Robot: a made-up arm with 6 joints. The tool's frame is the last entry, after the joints.
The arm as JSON. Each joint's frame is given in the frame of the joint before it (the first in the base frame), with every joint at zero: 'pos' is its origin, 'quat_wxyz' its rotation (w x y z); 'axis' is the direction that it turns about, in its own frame. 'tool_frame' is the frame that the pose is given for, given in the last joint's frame.
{
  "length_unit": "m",
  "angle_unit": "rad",
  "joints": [
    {
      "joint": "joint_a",
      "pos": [
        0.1,
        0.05,
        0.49
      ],
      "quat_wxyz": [
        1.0,
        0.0,
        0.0,
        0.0
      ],
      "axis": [
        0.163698,
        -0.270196,
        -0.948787
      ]
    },
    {
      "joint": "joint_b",
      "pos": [
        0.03,
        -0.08,
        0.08
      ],
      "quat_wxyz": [
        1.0,
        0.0,
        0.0,
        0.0
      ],
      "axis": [
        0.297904,
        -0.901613,
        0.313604
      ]
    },
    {
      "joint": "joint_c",
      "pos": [
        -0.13,
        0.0,
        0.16
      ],
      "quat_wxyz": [
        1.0,
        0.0,
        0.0,
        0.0
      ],
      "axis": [
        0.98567,
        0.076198,
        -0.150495
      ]
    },
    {
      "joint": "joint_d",
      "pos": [
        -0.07,
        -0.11,
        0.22
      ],
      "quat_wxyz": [
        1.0,
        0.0,
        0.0,
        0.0
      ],
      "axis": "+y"
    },
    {
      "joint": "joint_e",
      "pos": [
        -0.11,
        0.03,
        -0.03
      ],
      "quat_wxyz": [
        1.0,
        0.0,
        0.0,
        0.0
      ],
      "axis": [
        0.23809,
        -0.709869,
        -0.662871
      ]
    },
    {
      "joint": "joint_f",
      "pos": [
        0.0,
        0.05,
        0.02
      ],
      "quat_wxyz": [
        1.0,
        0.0,
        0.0,
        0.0
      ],
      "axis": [
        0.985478,
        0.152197,
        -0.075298
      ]
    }
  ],
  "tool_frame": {
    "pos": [
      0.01,
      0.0,
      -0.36
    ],
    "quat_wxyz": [
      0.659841,
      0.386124,
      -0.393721,
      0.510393
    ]
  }
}
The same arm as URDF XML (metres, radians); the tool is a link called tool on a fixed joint. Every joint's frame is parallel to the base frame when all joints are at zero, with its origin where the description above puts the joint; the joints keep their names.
<robot name="arm">
  <joint name="tool_fixed" type="fixed">
    <parent link="link6"/>
    <child link="tool"/>
    <origin xyz="0.0100 0.0000 -0.3600" rpy="0.2682 -1.1524 1.1419"/>
  </joint>
  <joint name="joint_f" type="continuous">
    <parent link="link5"/>
    <child link="link6"/>
    <origin xyz="0.0000 0.0500 0.0200"/>
    <axis xyz="0.985478 0.152197 -0.075298"/>
  </joint>
  <joint name="joint_e" type="continuous">
    <parent link="link4"/>
    <child link="link5"/>
    <origin xyz="-0.1100 0.0300 -0.0300"/>
    <axis xyz="0.23809 -0.709869 -0.662871"/>
  </joint>
  <joint name="joint_d" type="continuous">
    <parent link="link3"/>
    <child link="link4"/>
    <origin xyz="-0.0700 -0.1100 0.2200"/>
    <axis xyz="0 1 0"/>
  </joint>
  <joint name="joint_c" type="continuous">
    <parent link="link2"/>
    <child link="link3"/>
    <origin xyz="-0.1300 0.0000 0.1600"/>
    <axis xyz="0.98567 0.076198 -0.150495"/>
  </joint>
  <joint name="joint_b" type="continuous">
    <parent link="link1"/>
    <child link="link2"/>
    <origin xyz="0.0300 -0.0800 0.0800"/>
    <axis xyz="0.297904 -0.901613 0.313604"/>
  </joint>
  <joint name="joint_a" type="continuous">
    <parent link="base"/>
    <child link="link1"/>
    <origin xyz="0.1000 0.0500 0.4900"/>
    <axis xyz="0.163698 -0.270196 -0.948787"/>
  </joint>
  <link name="base"/>
  <link name="link1"/>
  <link name="link2"/>
  <link name="link3"/>
  <link name="link4"/>
  <link name="link5"/>
  <link name="link6"/>
  <link name="tool"/>
</robot>

